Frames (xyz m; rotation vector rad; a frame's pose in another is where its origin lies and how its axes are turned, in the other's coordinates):
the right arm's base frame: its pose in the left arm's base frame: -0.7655 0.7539 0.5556 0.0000 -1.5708 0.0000
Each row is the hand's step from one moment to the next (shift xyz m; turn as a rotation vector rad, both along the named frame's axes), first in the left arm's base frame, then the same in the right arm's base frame.
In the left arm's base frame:
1: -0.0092 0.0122 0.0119 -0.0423 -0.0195 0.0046
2: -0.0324 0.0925 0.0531 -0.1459 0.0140 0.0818
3: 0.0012 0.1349 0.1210 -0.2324 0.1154 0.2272
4: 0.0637 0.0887 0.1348 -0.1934 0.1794 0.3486
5: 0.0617 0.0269 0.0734 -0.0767 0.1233 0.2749
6: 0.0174 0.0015 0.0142 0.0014 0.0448 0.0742
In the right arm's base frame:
1: 0.0119 0.0122 0.0092 0.0046 -0.0195 0.0423
2: 0.0531 0.0925 0.0324 0.0818 0.0140 0.1459
3: 0.1210 0.1349 -0.0012 0.2272 0.1154 0.2324
4: 0.1348 0.0887 -0.0637 0.3486 0.1794 0.1934
5: 0.0734 0.0269 -0.0617 0.2749 0.1233 0.0767
6: 0.0142 0.0015 -0.0174 0.0742 0.0448 -0.0014

